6 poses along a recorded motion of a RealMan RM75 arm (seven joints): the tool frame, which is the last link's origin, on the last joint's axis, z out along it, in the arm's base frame.
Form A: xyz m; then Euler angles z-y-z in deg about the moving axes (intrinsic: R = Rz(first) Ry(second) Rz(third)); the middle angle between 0 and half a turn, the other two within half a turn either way.
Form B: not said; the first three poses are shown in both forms.
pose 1, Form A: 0.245 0.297 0.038 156.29 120.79 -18.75
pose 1, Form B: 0.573 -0.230 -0.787; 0.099 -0.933 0.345; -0.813 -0.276 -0.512; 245 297 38
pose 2, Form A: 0.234 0.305 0.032 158.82 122.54 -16.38
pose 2, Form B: 0.583 -0.205 -0.786; 0.077 -0.949 0.305; -0.809 -0.238 -0.538; 234 305 32
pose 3, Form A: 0.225 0.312 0.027 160.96 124.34 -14.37
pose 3, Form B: 0.598 -0.184 -0.781; 0.056 -0.961 0.269; -0.800 -0.205 -0.564; 225 312 27
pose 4, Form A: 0.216 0.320 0.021 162.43 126.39 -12.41
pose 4, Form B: 0.617 -0.173 -0.767; 0.030 -0.970 0.243; -0.786 -0.173 -0.593; 216 320 21
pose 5, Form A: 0.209 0.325 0.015 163.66 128.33 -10.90
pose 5, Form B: 0.638 -0.164 -0.753; 0.010 -0.975 0.221; -0.770 -0.148 -0.620; 209 325 15
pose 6, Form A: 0.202 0.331 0.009 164.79 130.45 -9.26
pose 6, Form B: 0.660 -0.158 -0.734; -0.013 -0.980 0.200; -0.751 -0.122 -0.649; 202 331 9
